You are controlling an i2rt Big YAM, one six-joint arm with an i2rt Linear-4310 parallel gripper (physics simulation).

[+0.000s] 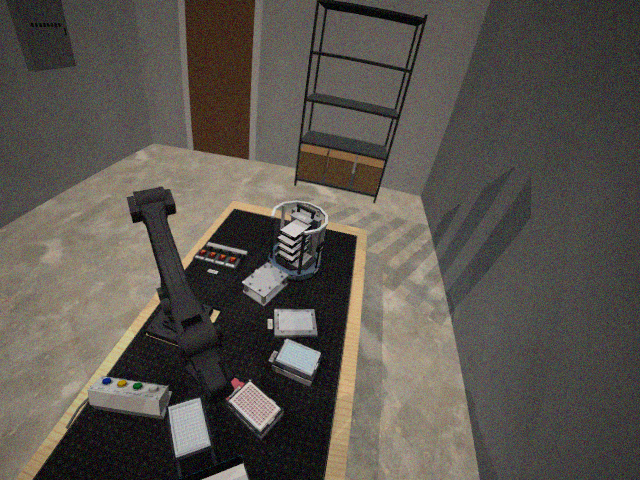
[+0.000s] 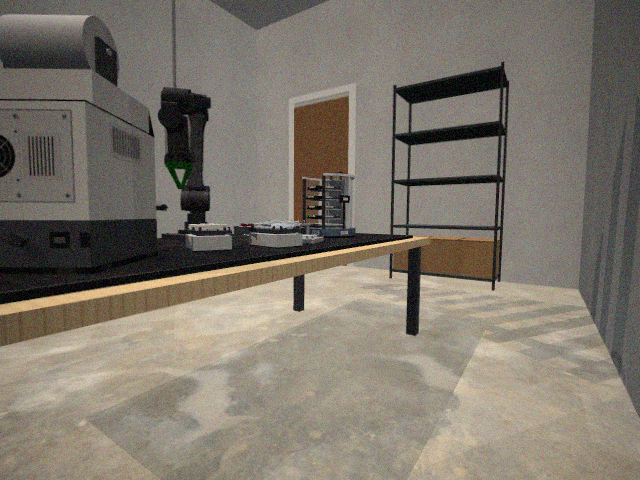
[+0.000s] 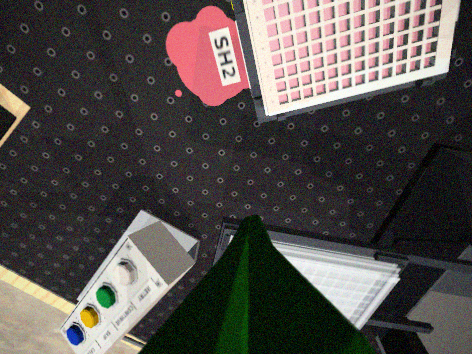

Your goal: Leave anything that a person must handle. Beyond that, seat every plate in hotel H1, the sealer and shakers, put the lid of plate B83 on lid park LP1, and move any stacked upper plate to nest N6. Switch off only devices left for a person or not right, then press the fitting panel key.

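Places are measured from the arm's base along level axes (x ahead, y left, z up), in centimetres.
Where they show: gripper, fingertip midpoint: (image 2: 181, 189) (image 3: 254, 225).
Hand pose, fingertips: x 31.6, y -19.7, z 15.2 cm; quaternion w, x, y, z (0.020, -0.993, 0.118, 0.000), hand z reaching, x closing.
Note:
After its pixels a point has its place.
My gripper (image 3: 254, 225) @(y -19.7, x 31.6, z 15.2 cm) (image 1: 221, 386) @(y -19.7, x 31.6, z 15.2 cm) (image 2: 180, 183) @(y -19.7, x 31.6, z 15.2 cm) is shut and empty, its green wedge hanging above the black mat between three things. Ahead lies a white plate with pink wells (image 3: 343, 49) @(y -17.3, x 40.2, z 5.0 cm) (image 1: 254, 406) @(y -17.0, x 41.2, z 4.4 cm) on a dark shaker base. A pink spill (image 3: 190, 53) @(y -12.1, x 30.1, z -1.8 cm) (image 1: 236, 383) @(y -11.1, x 31.2, z -1.8 cm) spreads beside it under the label SH2 (image 3: 225, 57) @(y -14.0, x 32.7, z -1.7 cm). Below the wedge a white clear-welled plate (image 3: 343, 279) @(y -30.4, x 33.3, z 11.4 cm) (image 1: 189, 428) @(y -31.3, x 30.6, z 11.5 cm) sits on the sealer's tray. The grey key panel (image 3: 159, 255) @(y -27.0, x 16.0, z 3.5 cm) (image 1: 129, 396) @(y -32.0, x 8.5, z 6.4 cm) with blue, yellow, green and white keys lies to the left. The plate hotel (image 1: 299, 240) (image 2: 330, 204) stands at the far end.
A lidded grey plate (image 1: 294, 322) @(y 18.4, x 38.9, z 0.6 cm), a bluish stacked plate (image 1: 296, 358) @(y 2.5, x 46.2, z 5.2 cm) and a tilted grey device (image 1: 264, 282) @(y 28.4, x 20.6, z 4.1 cm) lie along the mat's middle. A row of red switches (image 1: 219, 255) @(y 33.1, x -4.7, z 3.4 cm) sits near the arm's base. The big sealer housing (image 2: 71, 154) @(y -51.2, x 63.4, z 17.2 cm) fills the near end. A black shelf rack (image 1: 312, 67) stands at the wall.

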